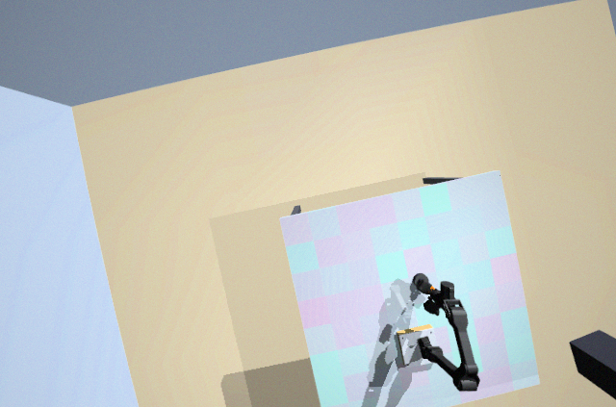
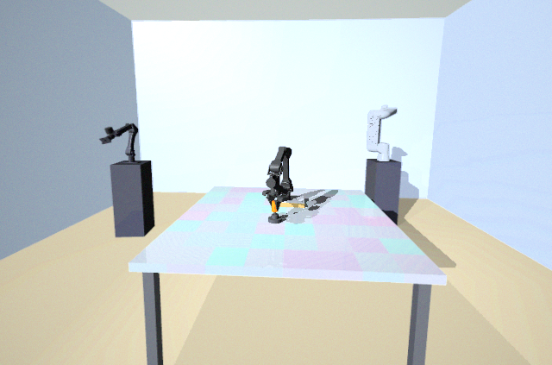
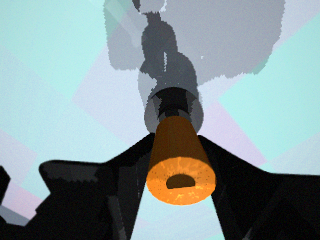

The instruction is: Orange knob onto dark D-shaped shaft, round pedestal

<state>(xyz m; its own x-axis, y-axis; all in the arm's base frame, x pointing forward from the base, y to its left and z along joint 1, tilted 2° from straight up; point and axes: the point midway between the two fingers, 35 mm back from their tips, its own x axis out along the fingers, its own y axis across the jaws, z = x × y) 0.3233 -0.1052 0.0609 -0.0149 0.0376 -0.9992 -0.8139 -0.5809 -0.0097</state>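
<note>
My gripper tip is 20 mm below the orange knob. Also, from my gripper tip: round pedestal (40 mm below).
</note>
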